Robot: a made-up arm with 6 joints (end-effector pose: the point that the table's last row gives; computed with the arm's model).
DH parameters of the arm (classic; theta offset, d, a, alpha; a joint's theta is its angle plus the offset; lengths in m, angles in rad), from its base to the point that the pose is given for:
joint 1: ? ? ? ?
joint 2: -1.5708 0 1.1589 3.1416
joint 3: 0 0 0 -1.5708
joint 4: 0 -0.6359 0 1.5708
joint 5: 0 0.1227 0 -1.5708
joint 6: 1.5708 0 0 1.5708
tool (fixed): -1.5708 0 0 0
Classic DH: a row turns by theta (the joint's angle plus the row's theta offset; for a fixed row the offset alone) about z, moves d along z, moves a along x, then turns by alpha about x.
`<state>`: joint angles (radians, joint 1 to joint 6).
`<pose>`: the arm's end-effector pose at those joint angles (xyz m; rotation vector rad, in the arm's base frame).
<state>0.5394 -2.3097 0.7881 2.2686 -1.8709 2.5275</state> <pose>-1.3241 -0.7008 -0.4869 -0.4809 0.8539 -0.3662</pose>
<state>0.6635 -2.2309 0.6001 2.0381 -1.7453 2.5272</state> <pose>-1.2587 -0.9138 -0.2609 -0.9010 0.9005 -0.4527</pose>
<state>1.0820 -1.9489 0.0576 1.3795 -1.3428 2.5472</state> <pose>-0.6624 -1.2952 0.4575 -2.1079 0.2625 -0.5483</pose>
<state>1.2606 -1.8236 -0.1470 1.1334 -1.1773 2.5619</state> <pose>-0.3473 -1.2536 0.6904 -2.3874 -0.2908 -0.4949</pose>
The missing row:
joint 1: 0 0.3597 0 -1.5708
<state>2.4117 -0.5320 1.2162 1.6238 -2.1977 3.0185</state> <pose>0.6073 -0.5521 1.9627 -2.6953 -1.1476 1.0709</pose>
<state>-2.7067 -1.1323 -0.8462 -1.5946 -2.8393 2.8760</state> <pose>0.3682 0.1678 0.9135 -1.4204 0.1344 0.2880</pose>
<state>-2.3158 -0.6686 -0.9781 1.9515 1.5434 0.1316</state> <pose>0.0864 0.0264 1.1839 -1.1940 0.7303 -0.2865</pose>
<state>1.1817 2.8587 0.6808 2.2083 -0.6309 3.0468</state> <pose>-0.0517 0.0663 -1.3317 -0.5350 1.2021 -0.0840</pose>
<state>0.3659 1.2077 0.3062 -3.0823 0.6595 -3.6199</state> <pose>1.3309 0.6411 0.2681 0.0285 1.5461 -0.0744</pose>
